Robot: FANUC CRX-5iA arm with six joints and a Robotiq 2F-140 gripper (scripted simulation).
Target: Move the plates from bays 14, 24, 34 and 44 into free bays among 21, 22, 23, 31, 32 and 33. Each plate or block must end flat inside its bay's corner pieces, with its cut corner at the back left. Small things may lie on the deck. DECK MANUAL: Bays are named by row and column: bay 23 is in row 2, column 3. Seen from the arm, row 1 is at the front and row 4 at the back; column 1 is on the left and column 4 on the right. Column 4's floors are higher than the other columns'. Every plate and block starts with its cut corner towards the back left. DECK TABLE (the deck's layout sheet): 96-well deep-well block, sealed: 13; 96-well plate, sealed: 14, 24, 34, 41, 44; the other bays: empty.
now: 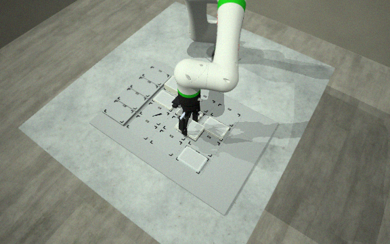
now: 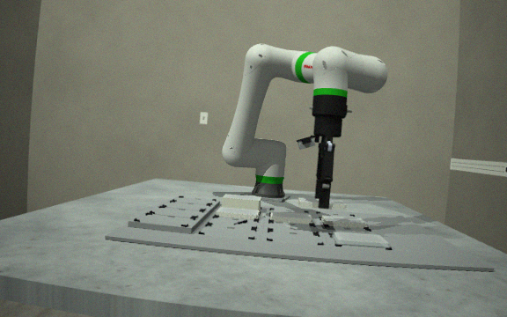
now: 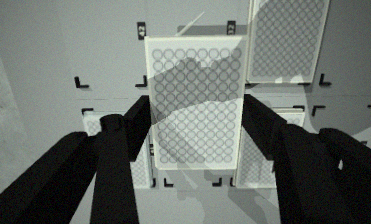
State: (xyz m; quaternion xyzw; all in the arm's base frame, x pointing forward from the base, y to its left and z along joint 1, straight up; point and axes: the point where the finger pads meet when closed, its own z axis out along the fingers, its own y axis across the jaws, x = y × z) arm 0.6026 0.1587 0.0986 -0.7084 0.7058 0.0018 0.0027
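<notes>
My gripper is now 110 mm short of the plate, 90 mm to the right of it and 90 mm above it. The rest, counted from my hand: sealed deep-well block 210 mm behind, 240 mm to the right, 80 mm below; white tip 10 mm ahead, 80 mm to the right, 90 mm below; thin black stick 220 mm to the right, 90 mm below.
</notes>
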